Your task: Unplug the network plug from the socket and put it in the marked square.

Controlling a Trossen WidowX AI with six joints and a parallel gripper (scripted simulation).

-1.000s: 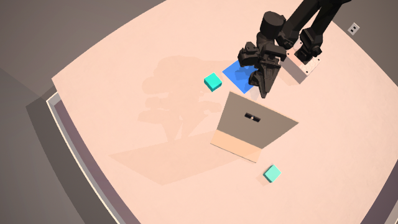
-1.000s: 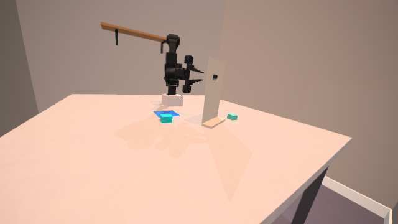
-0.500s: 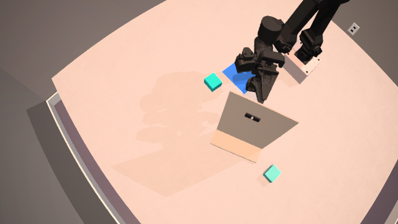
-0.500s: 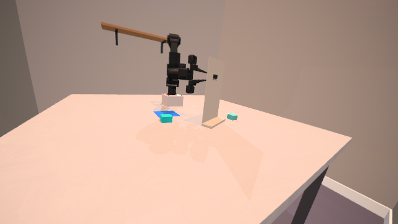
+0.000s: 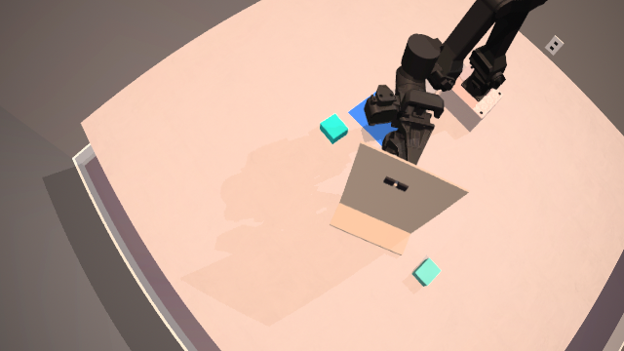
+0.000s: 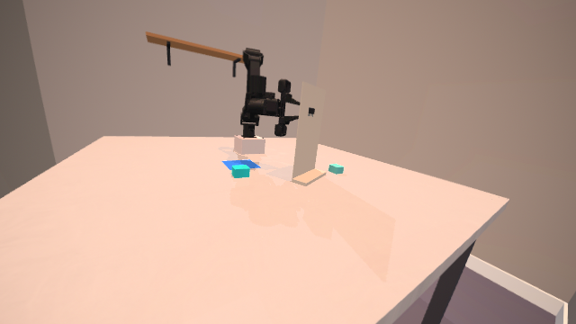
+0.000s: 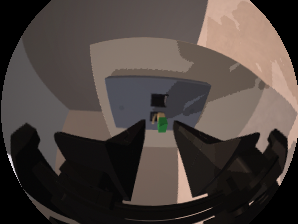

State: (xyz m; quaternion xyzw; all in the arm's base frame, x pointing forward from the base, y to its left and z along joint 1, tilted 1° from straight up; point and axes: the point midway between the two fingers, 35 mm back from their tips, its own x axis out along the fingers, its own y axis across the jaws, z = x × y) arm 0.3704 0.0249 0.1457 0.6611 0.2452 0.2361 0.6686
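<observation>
My gripper tip is now 170 mm past the blue marked square, 160 mm to the left of it and 230 mm above it. From my gripper tip the other things lie so: upright panel (30 mm ahead, 10 mm to the left, 90 mm below); then cyan block (50 mm behind, 200 mm to the right, 210 mm below); then pale teal block (20 mm ahead, 170 mm to the left, 210 mm below).
</observation>
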